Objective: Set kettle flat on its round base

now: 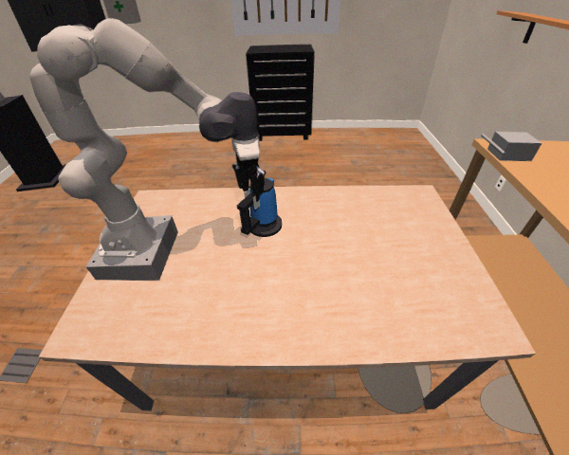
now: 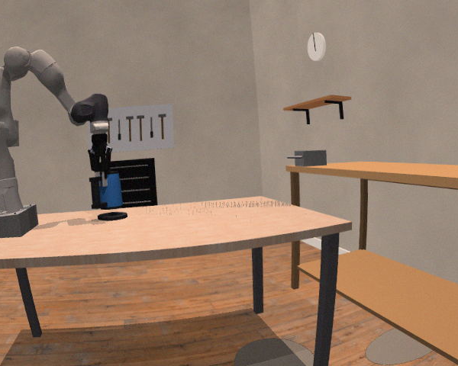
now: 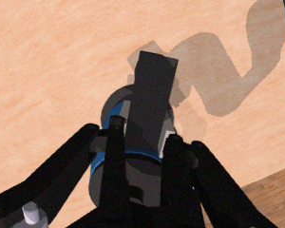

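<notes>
Right now the blue kettle is 50 mm below my hand, 30 mm to the left of it and 20 mm ahead of it. Round my hand: round base (180 mm below, 50 mm to the left, 40 mm ahead).
</notes>
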